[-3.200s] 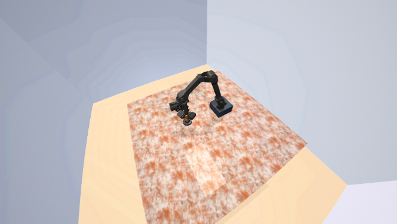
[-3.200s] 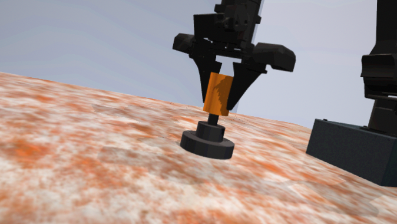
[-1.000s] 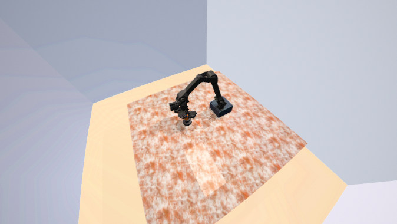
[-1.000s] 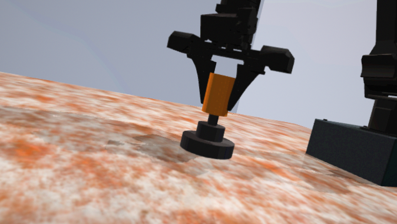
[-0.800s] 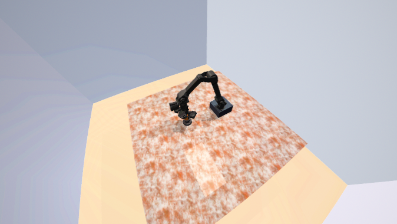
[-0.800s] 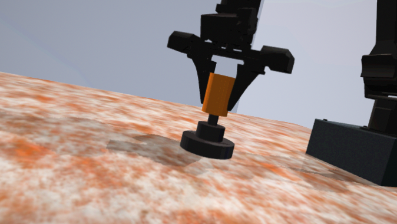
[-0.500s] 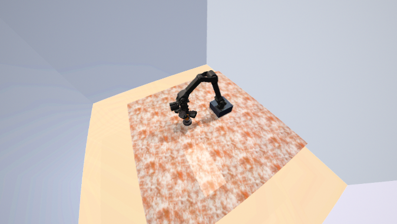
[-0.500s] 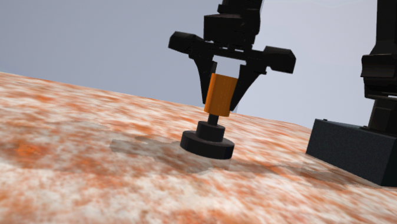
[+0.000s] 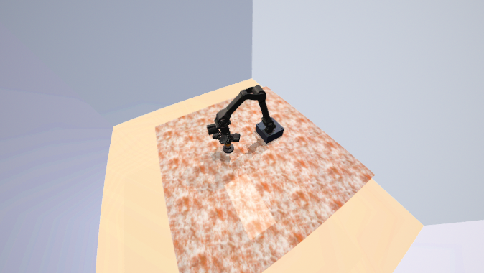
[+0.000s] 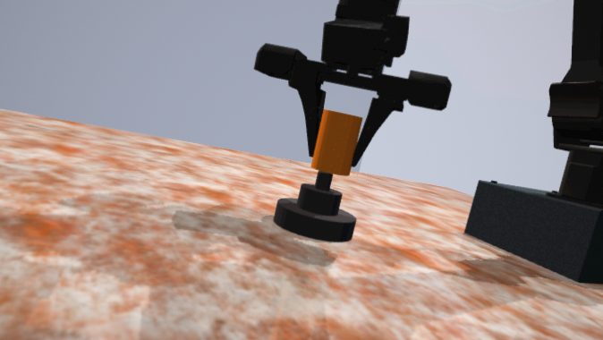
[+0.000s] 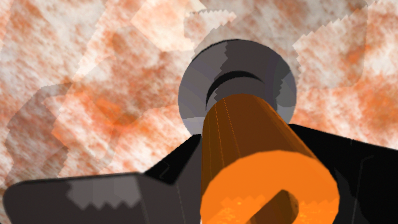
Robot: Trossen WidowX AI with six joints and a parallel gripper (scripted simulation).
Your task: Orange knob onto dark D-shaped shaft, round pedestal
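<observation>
My gripper tip is 20 mm below the orange knob. Also, from my gripper tip: pedestal: 40 mm below.
</observation>
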